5 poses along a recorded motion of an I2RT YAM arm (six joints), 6.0 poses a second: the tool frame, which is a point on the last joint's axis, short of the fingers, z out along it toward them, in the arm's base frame.
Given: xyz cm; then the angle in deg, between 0 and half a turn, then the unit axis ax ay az.
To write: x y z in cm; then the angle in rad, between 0 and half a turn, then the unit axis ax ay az. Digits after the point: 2 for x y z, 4 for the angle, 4 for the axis.
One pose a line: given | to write
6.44, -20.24, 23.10, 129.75, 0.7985, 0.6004, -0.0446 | 6.44, -20.24, 23.10, 2.2646, 0.7985, 0.6004, -0.0446
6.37, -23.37, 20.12, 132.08, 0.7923, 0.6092, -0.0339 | 6.37, -23.37, 20.12, 2.3052, 0.7923, 0.6092, -0.0339
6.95, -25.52, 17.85, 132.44, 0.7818, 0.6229, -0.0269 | 6.95, -25.52, 17.85, 2.3115, 0.7818, 0.6229, -0.0269
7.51, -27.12, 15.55, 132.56, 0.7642, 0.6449, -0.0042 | 7.51, -27.12, 15.55, 2.3136, 0.7642, 0.6449, -0.0042
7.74, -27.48, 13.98, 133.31, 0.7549, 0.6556, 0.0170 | 7.74, -27.48, 13.98, 2.3267, 0.7549, 0.6556, 0.0170
